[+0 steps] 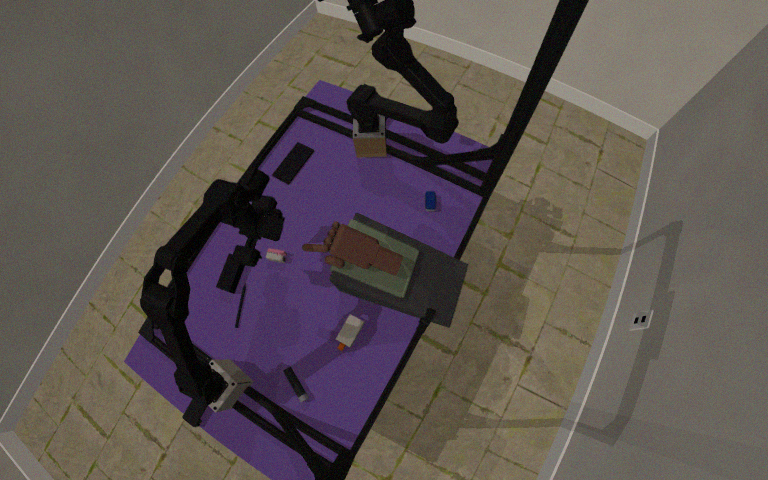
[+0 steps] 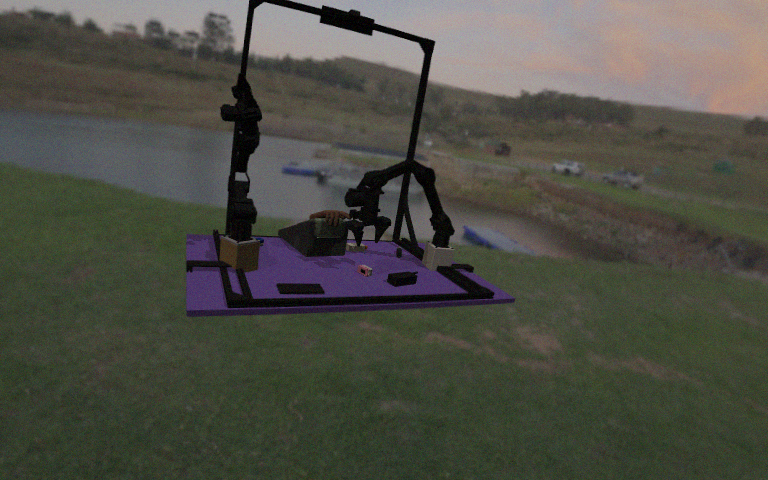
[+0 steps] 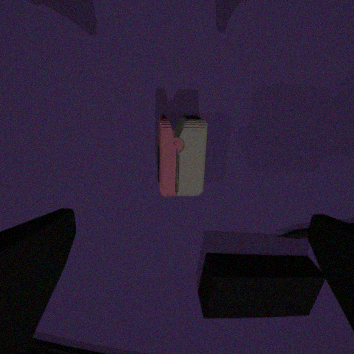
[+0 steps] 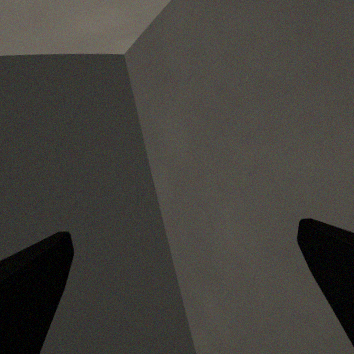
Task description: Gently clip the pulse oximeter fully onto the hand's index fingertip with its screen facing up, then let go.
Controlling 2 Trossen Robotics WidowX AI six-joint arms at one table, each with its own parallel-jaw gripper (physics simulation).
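Seen in the pictures: left gripper, fingertip midpoint: (image 1: 265, 242) (image 2: 367, 244) (image 3: 194, 223); right gripper, fingertip midpoint: (image 2: 243, 80) (image 4: 186, 236); left arm's base, link origin: (image 1: 213, 385) (image 2: 440, 245); right arm's base, link origin: (image 1: 368, 124) (image 2: 240, 238).
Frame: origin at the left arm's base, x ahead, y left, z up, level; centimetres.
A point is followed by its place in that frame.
The pulse oximeter (image 1: 275, 255) {x 37.7, y 12.6, z -7.4 cm} (image 2: 364, 270) {x 38.7, y 15.0, z -8.3 cm} (image 3: 192, 160) {x 37.3, y 12.7, z -7.4 cm}, pink on one half and pale grey on the other, lies on its side on the purple table, apart from the hand. Its screen does not show. The brown hand (image 1: 356, 246) {x 51.1, y -10.2, z 8.3 cm} (image 2: 330, 215) {x 51.1, y -2.8, z 8.4 cm} rests on a green pad, its index finger (image 1: 314, 247) pointing out toward the oximeter's side of the table. My left gripper (image 2: 368, 243) {x 38.6, y 13.1, z 1.7 cm} (image 3: 194, 223) {x 38.6, y 13.1, z 1.7 cm} is open and empty, raised above the table near the oximeter, fingers pointing down. My right gripper (image 4: 186, 236) {x 90.2, y 20.0, z 54.3 cm} is open and empty, raised far from the table and facing the walls.
A dark wedge block (image 1: 447, 283) {x 59.8, y -33.0, z -6.3 cm} carries the pad and hand. A black box (image 1: 231, 274) {x 24.9, y 20.0, z -7.2 cm} (image 2: 402, 278) {x 26.3, y 24.3, z -7.4 cm} and thin black rod (image 1: 240, 305) {x 19.3, y 12.5, z -9.7 cm} lie near the oximeter. A white item (image 1: 350, 330) {x 34.0, y -18.8, z -7.7 cm}, a dark cylinder (image 1: 295, 383) {x 13.1, y -15.4, z -8.0 cm}, a blue block (image 1: 430, 200) {x 78.5, y -15.0, z -7.3 cm} and a flat black slab (image 1: 292, 163) {x 65.1, y 31.0, z -9.7 cm} lie around.
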